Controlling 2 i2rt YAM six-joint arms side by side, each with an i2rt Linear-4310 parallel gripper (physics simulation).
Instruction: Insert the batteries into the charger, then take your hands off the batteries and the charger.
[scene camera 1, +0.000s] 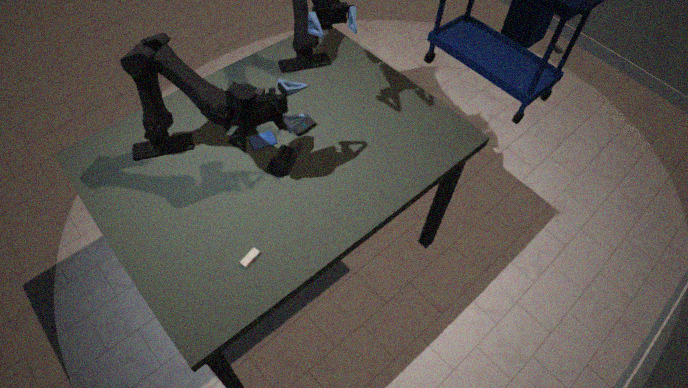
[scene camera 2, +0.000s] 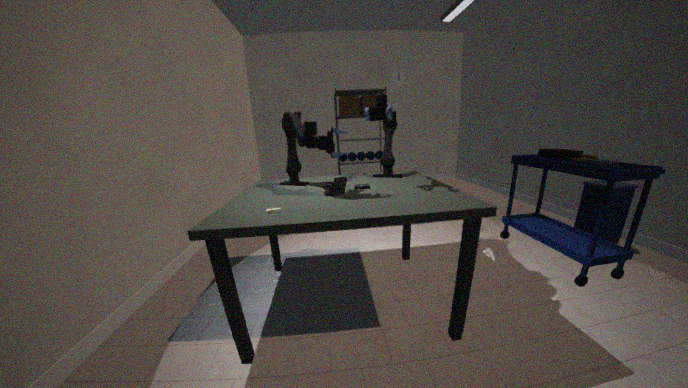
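Pixels of known places: left gripper, between the fingertips: (scene camera 1: 339, 34) (scene camera 2: 375, 112); right gripper, between the fingertips: (scene camera 1: 307, 100) (scene camera 2: 348, 143); left arm's base, origin of its link: (scene camera 1: 304, 63) (scene camera 2: 387, 176); right arm's base, origin of its link: (scene camera 1: 163, 147) (scene camera 2: 294, 184).
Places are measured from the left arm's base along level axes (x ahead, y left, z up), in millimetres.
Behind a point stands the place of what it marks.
Observation:
A dark upright block (scene camera 1: 281, 161) @[x 506, y -210, z 52 mm] (scene camera 2: 336, 186) @[x 524, y -177, z 54 mm], which may be the charger, stands on the table. A small grey, flat thing (scene camera 1: 300, 124) @[x 335, y -105, z 17 mm] (scene camera 2: 362, 186) @[x 355, y -89, z 14 mm] lies to its right, and a small white bar (scene camera 1: 250, 257) @[x 783, y -369, z 12 mm] (scene camera 2: 273, 210) @[x 789, y -365, z 9 mm] lies toward the front left. Which of these are batteries is too dim to tell. My right gripper (scene camera 1: 291, 114) (scene camera 2: 339, 143) @[x 483, y -117, z 261 mm] is open, fingers spread, above the table near the block and the grey thing. My left gripper (scene camera 1: 338, 33) @[x 392, y 1, z 397 mm] (scene camera 2: 378, 114) @[x 392, y 1, z 397 mm] is open and raised at the back, away from all three.
The green table (scene camera 1: 310, 225) @[x 723, y -179, z 0 mm] (scene camera 2: 410, 205) @[x 594, y 183, z 0 mm] carries both arms at its back edge. A blue cart (scene camera 1: 492, 57) (scene camera 2: 565, 238) stands on the floor to the right, with a dark bin (scene camera 2: 602, 207) behind it. A shelf rack (scene camera 2: 361, 91) stands behind the arms.

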